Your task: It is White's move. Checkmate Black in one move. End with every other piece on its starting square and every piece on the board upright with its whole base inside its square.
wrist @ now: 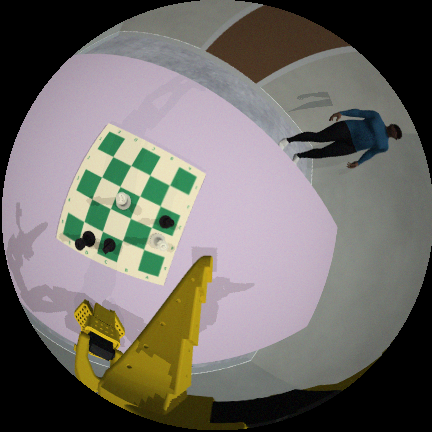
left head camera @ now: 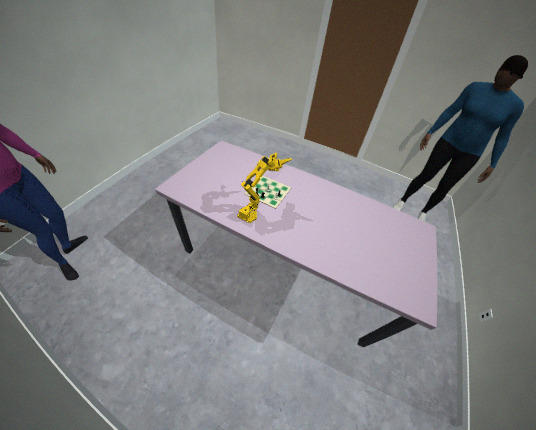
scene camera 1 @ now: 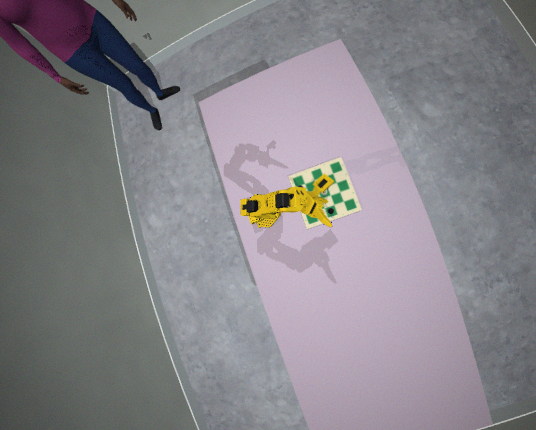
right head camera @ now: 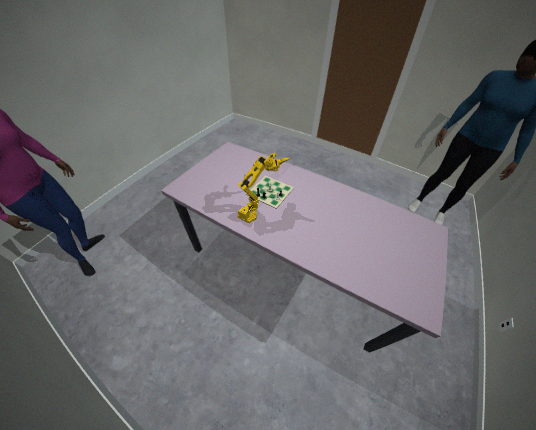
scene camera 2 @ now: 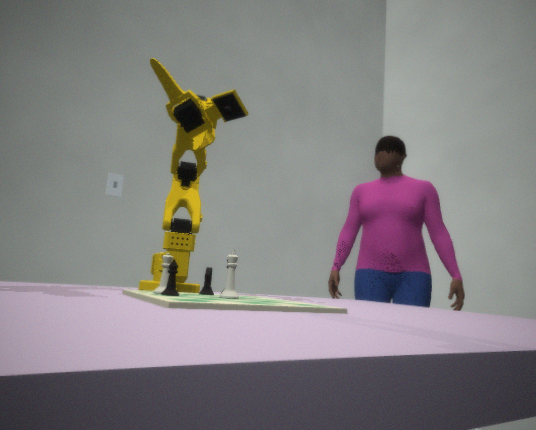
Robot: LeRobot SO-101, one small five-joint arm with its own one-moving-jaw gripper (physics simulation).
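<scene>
The green and cream board lies on the table. In the wrist view a tall white piece stands on C3 and another white piece on A4. A black piece stands on A3, a smaller black one on C5, and a tall black one on D5. All look upright. My gripper is fully open and empty, high above the board; one notched jaw shows in the wrist view.
The pink table carries the board and the arm's yellow base at its long edge. A person in magenta and one in blue stand beyond the table.
</scene>
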